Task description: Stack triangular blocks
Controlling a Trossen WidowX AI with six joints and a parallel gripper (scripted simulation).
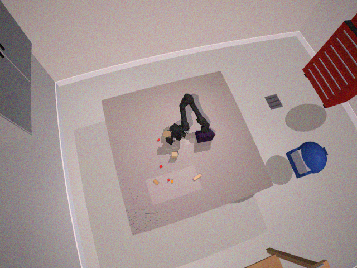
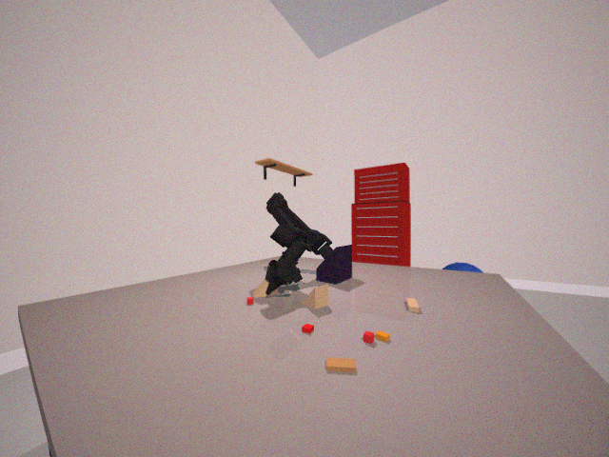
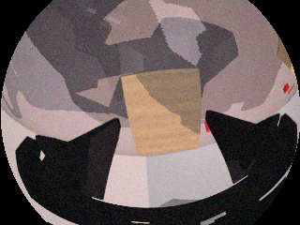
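Now: gripper tip 10 mm below the triangular block. Round my gripper tip: orange block 130 mm ahead, 410 mm to the left, 10 mm below.
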